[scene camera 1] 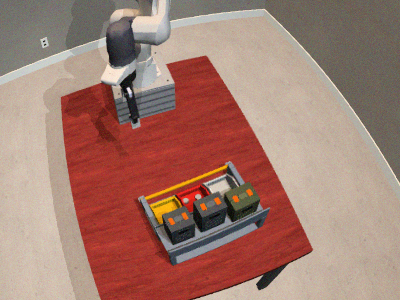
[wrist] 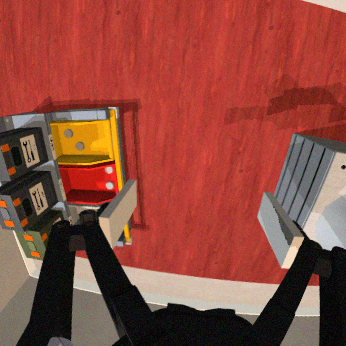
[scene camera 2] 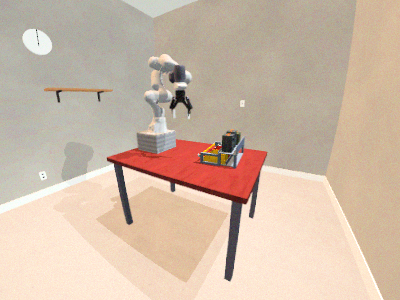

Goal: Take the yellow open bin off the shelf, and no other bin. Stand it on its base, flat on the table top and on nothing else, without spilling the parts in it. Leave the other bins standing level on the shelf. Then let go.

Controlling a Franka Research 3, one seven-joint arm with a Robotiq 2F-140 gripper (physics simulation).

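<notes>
The yellow open bin (scene camera 1: pixel 165 206) (scene camera 2: pixel 212 158) (wrist: pixel 95 135) sits at one end of the shelf's lower row. Two round grey parts show inside it in the wrist view. The grey shelf (scene camera 1: pixel 220 242) (wrist: pixel 31 120) stands on the red table top (scene camera 1: pixel 100 200) (scene camera 2: pixel 175 167) (wrist: pixel 200 100). The red bin (scene camera 1: pixel 192 189) (wrist: pixel 85 177), with two pale round parts, is beside the yellow one, and the light grey bin (scene camera 1: pixel 220 184) is beyond the red. My gripper (scene camera 1: pixel 135 123) (scene camera 2: pixel 181 115) (wrist: pixel 197 198) is open and empty, high above the table near the arm's base, well away from the shelf.
Two dark boxes (scene camera 1: pixel 179 225) (scene camera 1: pixel 210 211) and a green box (scene camera 1: pixel 242 201) stand on the shelf's raised row behind the open bins. A yellow bar (scene camera 1: pixel 187 182) (wrist: pixel 115 135) runs along the shelf's front. The arm's slatted base block (scene camera 1: pixel 147 102) (scene camera 2: pixel 156 142) stands at the table's far end.
</notes>
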